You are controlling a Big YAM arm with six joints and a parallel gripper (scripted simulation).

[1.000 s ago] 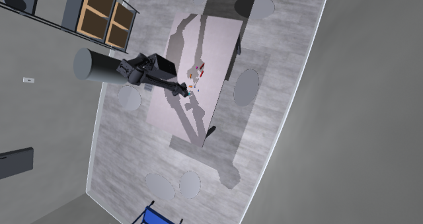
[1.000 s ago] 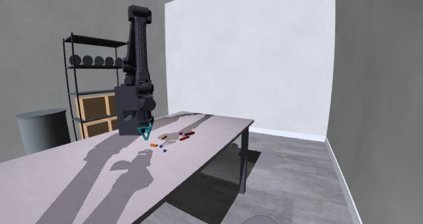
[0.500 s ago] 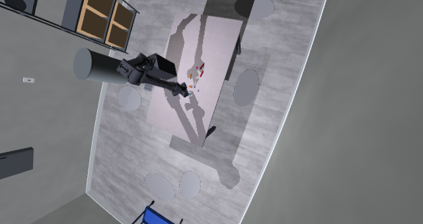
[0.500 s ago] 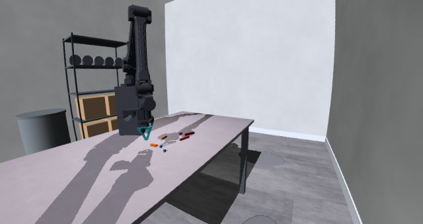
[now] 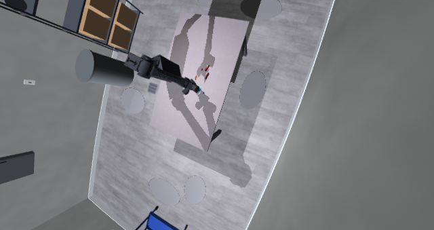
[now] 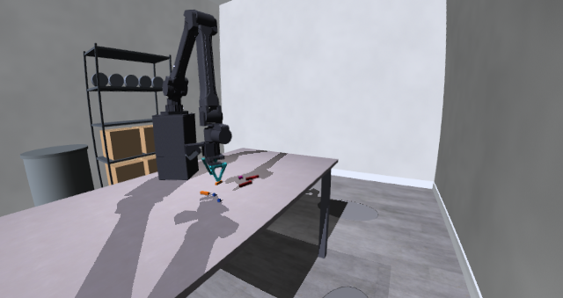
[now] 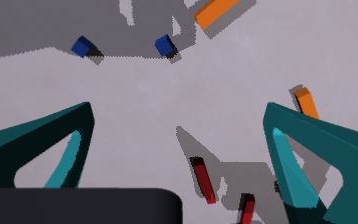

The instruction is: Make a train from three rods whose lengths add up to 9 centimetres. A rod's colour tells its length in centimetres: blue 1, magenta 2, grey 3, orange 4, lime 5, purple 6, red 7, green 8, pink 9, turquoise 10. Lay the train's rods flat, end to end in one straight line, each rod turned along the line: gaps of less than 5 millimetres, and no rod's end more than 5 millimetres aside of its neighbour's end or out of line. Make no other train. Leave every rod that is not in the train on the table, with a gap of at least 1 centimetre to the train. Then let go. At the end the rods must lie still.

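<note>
Now: the magenta rod 60 mm behind my hand, 190 mm to the left of it and 80 mm below it.
</note>
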